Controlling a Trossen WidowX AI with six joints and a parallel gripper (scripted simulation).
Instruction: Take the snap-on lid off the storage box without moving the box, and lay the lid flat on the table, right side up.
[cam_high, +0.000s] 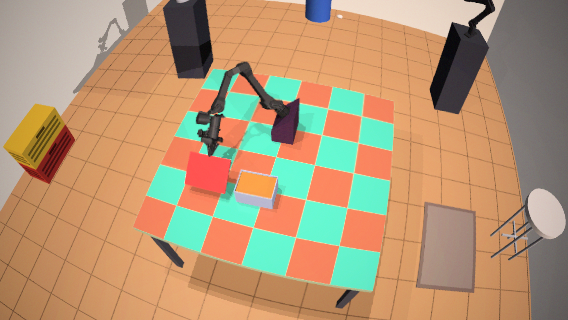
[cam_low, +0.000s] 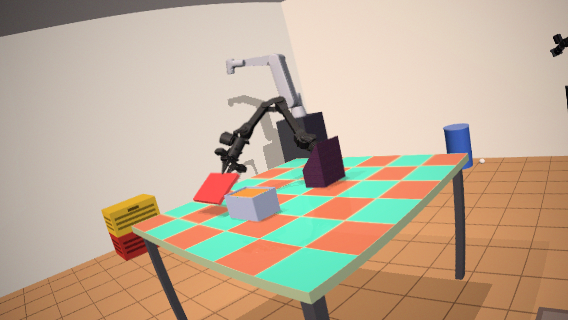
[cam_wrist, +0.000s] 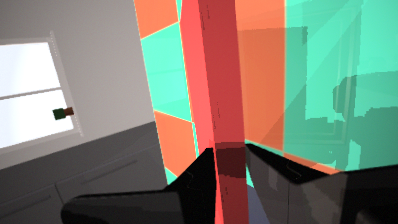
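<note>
My gripper tip is now 7 cm short of the red lid, 4 cm above it and 1 cm to the left of it. Round my gripper tip: grey storage box 25 cm to the left, 10 cm below, 10 cm ahead.
</note>
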